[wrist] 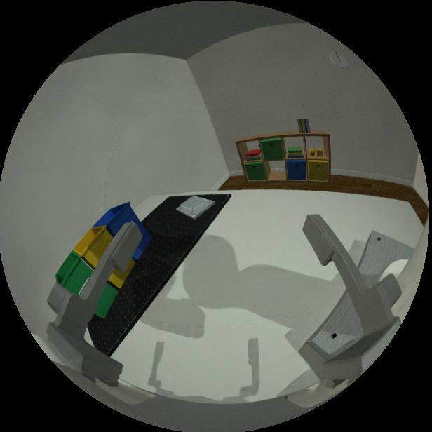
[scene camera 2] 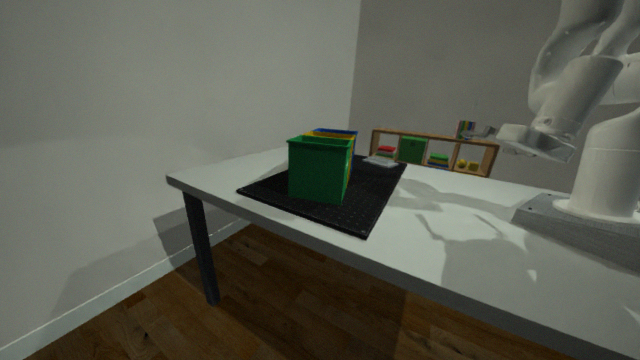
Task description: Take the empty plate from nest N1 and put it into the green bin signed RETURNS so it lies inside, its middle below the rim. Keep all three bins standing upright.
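A pale flat plate-like piece (scene camera 2: 381, 162) (wrist: 196, 206) lies at the far end of the black mat; plate and nest cannot be told apart at this size. The green bin (scene camera 2: 319, 170) (wrist: 75, 272) stands upright at the near end of the bin row; a white label edge on it shows beside my left finger in the wrist view, unreadable. My gripper (scene camera 2: 477, 133) (wrist: 223, 242) is open and empty, high above the white table, to the right of the mat and apart from plate and bins. In the wrist view a finger hides parts of the bins.
A yellow bin (scene camera 2: 330, 134) (wrist: 96, 247) and a blue bin (scene camera 2: 336, 130) (wrist: 117, 220) stand upright behind the green one on the black mat (scene camera 2: 370, 200) (wrist: 165, 240). The grey robot base plate (wrist: 340, 320) is at the right. A wooden shelf unit (scene camera 2: 435, 135) stands beyond the table.
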